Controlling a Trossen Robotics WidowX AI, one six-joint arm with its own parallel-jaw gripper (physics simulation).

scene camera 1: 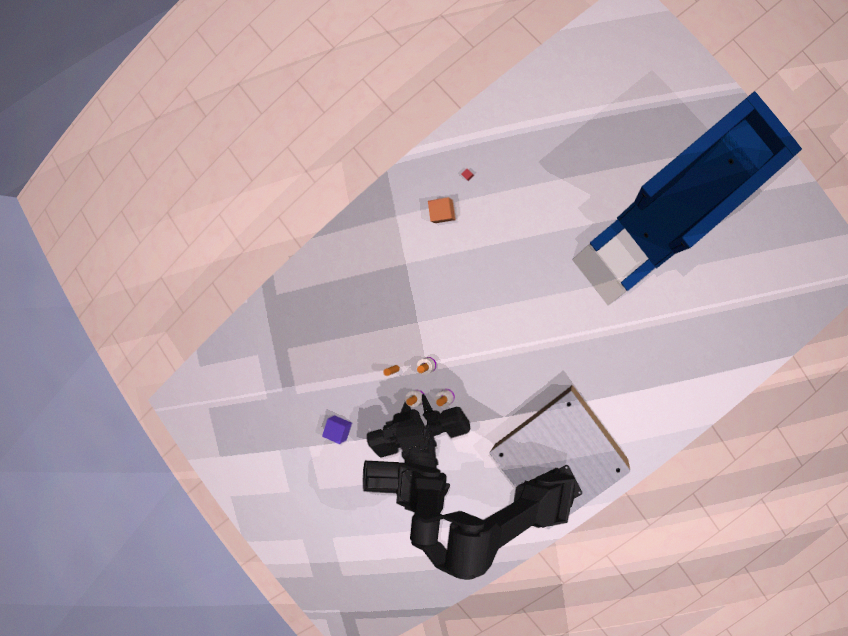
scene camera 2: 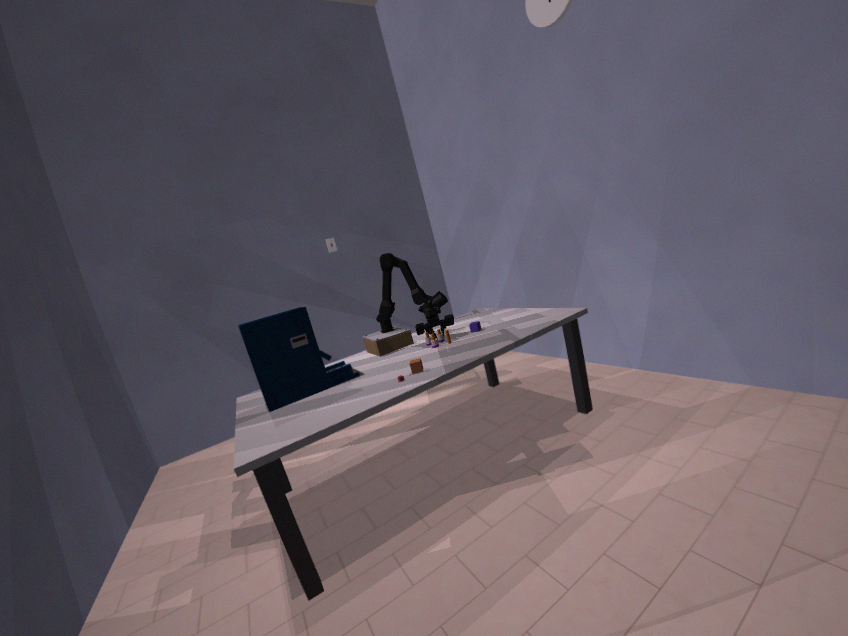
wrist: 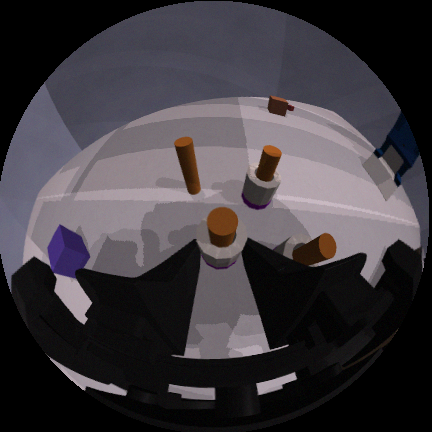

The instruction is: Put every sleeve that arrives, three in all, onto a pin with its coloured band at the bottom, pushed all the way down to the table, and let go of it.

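My gripper (scene camera 1: 416, 399) (wrist: 220, 243) is shut on a white sleeve (wrist: 220, 256), which is upright around an orange pin (wrist: 222, 225) with its purple band at the bottom. The pin's top stands out above it; whether the sleeve touches the table is unclear. A second sleeve (scene camera 1: 430, 364) (wrist: 259, 193) is around the pin (wrist: 270, 161) beyond it, purple band down at the table. A third sleeve (scene camera 1: 449, 395) (wrist: 291, 246) is around the pin (wrist: 317, 249) to the right in the wrist view, partly hidden by a finger. A bare pin (scene camera 1: 391, 370) (wrist: 189, 167) stands at the back left there.
A purple cube (scene camera 1: 336, 429) (scene camera 2: 475, 326) (wrist: 67, 252) lies left of the pins. An orange cube (scene camera 1: 441, 210) (scene camera 2: 416, 366) and a small red cube (scene camera 1: 467, 174) lie farther off. A blue chute (scene camera 1: 743, 188) stands beyond, and a wooden-sided box (scene camera 1: 561, 438) (scene camera 2: 388, 342) is near the arm base.
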